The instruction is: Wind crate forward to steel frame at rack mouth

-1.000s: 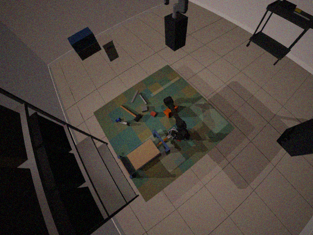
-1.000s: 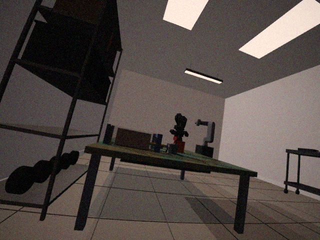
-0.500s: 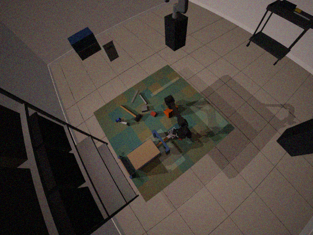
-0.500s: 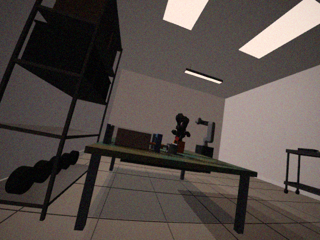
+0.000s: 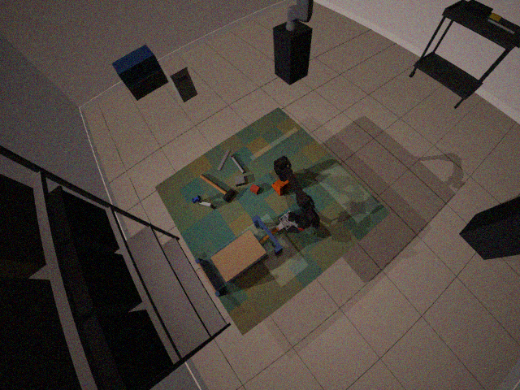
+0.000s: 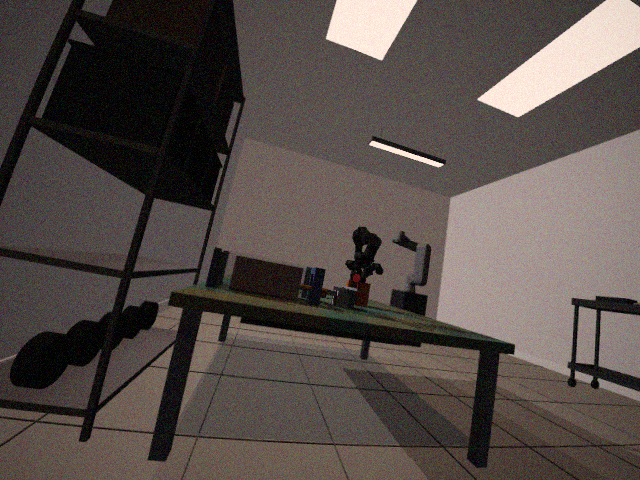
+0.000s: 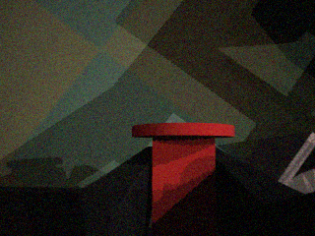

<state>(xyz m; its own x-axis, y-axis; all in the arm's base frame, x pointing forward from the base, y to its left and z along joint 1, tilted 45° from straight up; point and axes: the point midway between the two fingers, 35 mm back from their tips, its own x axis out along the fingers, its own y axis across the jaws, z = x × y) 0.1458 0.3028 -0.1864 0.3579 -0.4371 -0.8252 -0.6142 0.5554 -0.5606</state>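
Right now my gripper tip is 5 cm to the left of the red-knobbed crank handle and 3 cm above it. Also, from my gripper tip: red knob: 1 cm to the right, 1 cm behind; winch: 11 cm to the right, 10 cm below; grey block: 58 cm to the right, 12 cm below, 10 cm ahead.
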